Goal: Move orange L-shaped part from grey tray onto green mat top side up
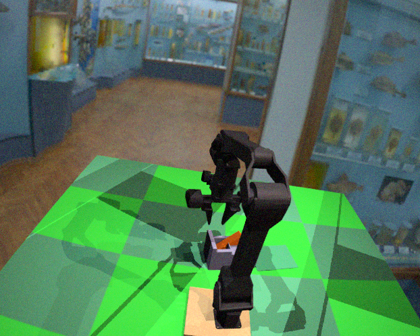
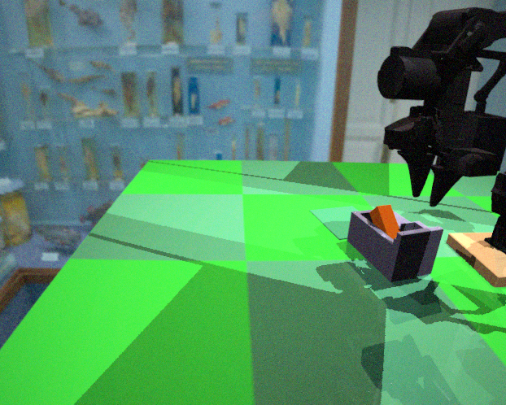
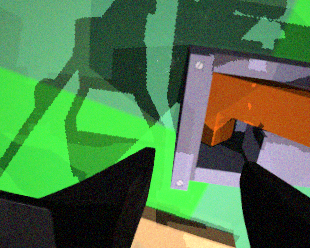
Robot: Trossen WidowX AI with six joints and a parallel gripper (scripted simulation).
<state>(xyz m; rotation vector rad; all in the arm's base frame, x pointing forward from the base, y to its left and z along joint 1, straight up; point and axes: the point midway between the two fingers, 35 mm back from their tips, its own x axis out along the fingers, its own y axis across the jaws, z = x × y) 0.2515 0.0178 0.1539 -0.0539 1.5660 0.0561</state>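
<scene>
My gripper tip is 10 cm above the orange L-shaped part and 4 cm to the left of it. Also, from my gripper tip: green mat (22 cm to the right, 16 cm below, 1 cm ahead).
</scene>
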